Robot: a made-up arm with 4 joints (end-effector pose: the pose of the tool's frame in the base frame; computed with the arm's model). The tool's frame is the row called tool.
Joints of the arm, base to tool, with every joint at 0 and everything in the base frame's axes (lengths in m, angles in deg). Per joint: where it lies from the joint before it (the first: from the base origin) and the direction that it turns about. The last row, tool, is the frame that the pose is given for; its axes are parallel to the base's.
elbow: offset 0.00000 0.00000 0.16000 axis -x
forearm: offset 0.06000 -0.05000 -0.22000 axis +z
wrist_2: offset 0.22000 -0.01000 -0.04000 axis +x
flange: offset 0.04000 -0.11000 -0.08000 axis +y
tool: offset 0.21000 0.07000 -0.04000
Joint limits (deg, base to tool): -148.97..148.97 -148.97..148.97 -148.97..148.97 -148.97..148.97
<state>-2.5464 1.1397 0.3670 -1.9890</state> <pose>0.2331 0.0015 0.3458 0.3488 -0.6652 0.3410 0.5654</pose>
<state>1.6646 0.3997 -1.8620 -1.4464</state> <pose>0.3135 -0.2735 -0.0021 0.1535 0.5905 -0.1094 -0.7847</pose>
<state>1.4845 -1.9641 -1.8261 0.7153</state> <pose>-0.3118 -0.1857 0.4656 0.0934 0.2314 -0.1160 0.9614</pose>
Working (the frame after each row of the table, in the pose's form):
after elbow: 0.0000 0.0000 0.1600 0.7369 -0.6759 0.0000 0.0000
after forearm: 0.0600 -0.2235 0.1909 0.4092 -0.3754 -0.5621 -0.6129
after wrist_2: -0.0335 -0.2805 0.3860 0.0469 0.5533 -0.1414 0.8195
after flange: -0.0947 -0.1559 0.4148 0.0934 0.2314 -0.1160 0.9614

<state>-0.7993 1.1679 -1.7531 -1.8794</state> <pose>0.0348 0.3256 0.1439 0.0114 -0.0967 -0.9097 0.4036</pose>
Working (the frame after each row of the table, in the pose's form):
after elbow: 0.0000 0.0000 0.1600 0.9212 0.3891 0.0000 0.0000
after forearm: 0.0600 0.1229 -0.0292 0.7685 0.3246 -0.2145 0.5079
after wrist_2: 0.1555 0.2899 0.0852 0.7412 -0.3830 -0.5276 0.1601
after flange: 0.2252 0.2115 0.1806 0.0114 -0.0967 -0.9097 0.4036

